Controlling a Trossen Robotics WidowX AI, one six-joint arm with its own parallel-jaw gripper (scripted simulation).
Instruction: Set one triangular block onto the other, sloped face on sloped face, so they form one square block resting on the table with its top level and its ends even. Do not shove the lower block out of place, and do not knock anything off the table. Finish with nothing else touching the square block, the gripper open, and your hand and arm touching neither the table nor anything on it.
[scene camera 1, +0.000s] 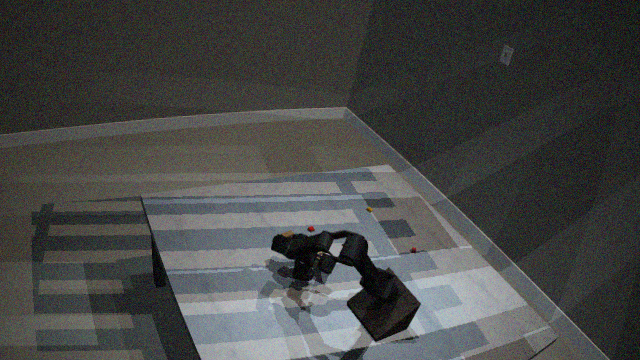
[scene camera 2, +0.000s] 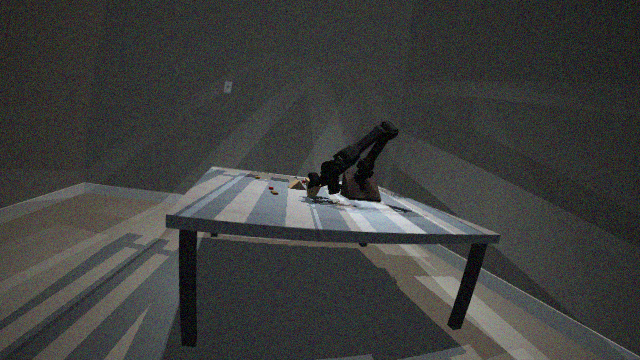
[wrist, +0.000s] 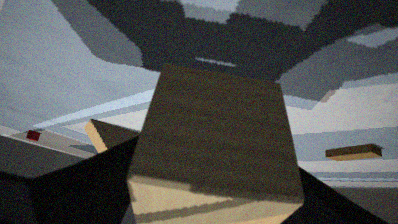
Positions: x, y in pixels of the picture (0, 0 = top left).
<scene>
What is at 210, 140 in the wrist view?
A wooden triangular block.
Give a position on a flat tan piece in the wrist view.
362, 151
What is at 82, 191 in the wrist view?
My gripper.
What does my gripper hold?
A wooden triangular block.
</scene>
